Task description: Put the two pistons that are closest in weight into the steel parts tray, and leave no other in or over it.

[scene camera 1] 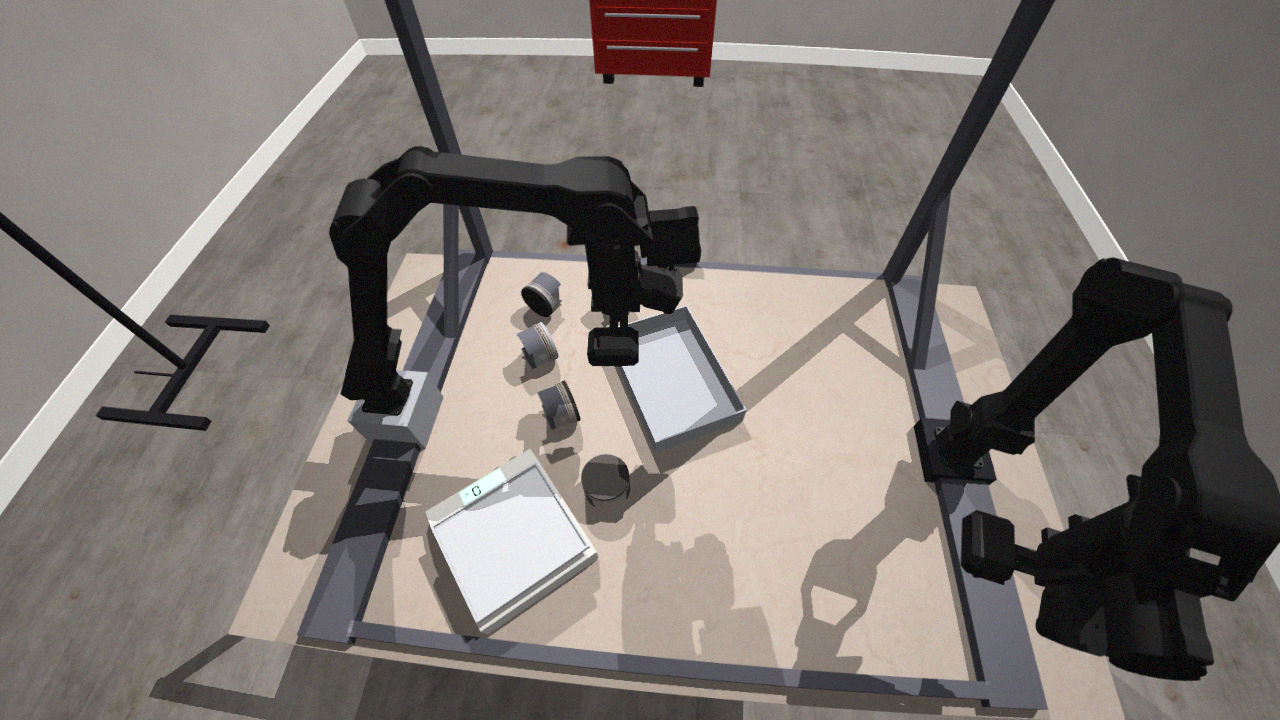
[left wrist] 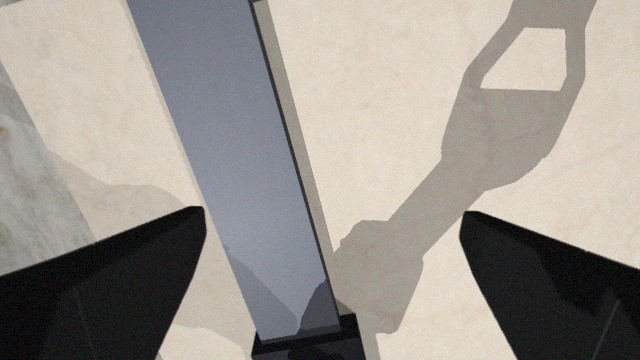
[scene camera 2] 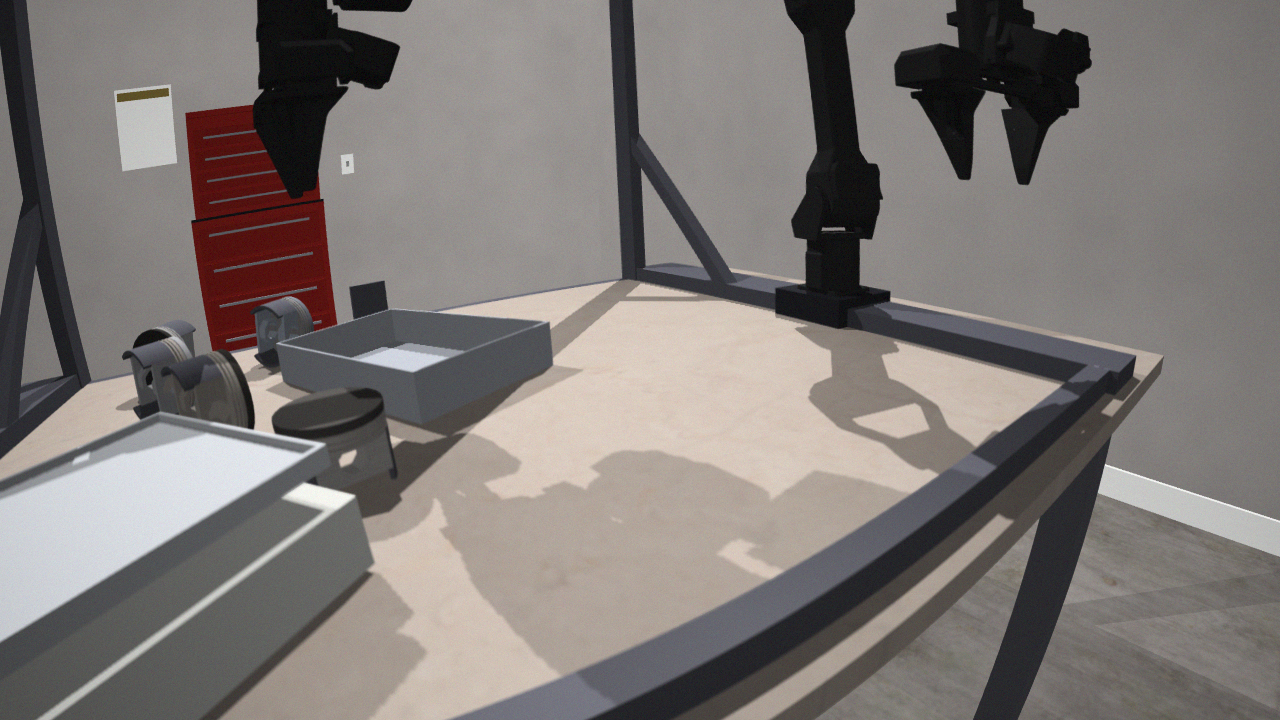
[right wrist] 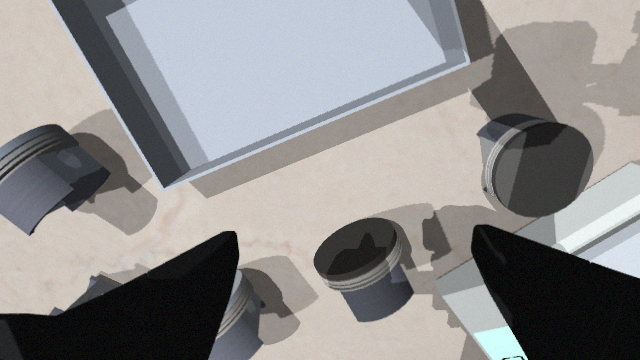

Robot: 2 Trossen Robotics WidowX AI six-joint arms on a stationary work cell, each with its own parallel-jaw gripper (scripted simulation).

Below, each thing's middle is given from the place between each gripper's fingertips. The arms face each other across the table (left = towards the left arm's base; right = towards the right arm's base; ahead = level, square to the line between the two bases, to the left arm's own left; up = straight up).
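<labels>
My right gripper: 16 cm above the scale pan [scene camera 2: 94, 525], 26 cm short of it, 13 cm to the left of it. From my right hand: steel parts tray [scene camera 2: 507, 350], 20 cm below, 5 cm behind, 8 cm to the left; scale [scene camera 2: 190, 637], 18 cm below, 25 cm ahead, 14 cm to the right.
My left gripper: 190 mm above the steel parts tray, 350 mm past it, 400 mm to the left of it. From my left hand: scale, 160 mm below, 50 mm behind, 620 mm to the right; scale pan, 150 mm below, 40 mm behind, 610 mm to the right.
</labels>
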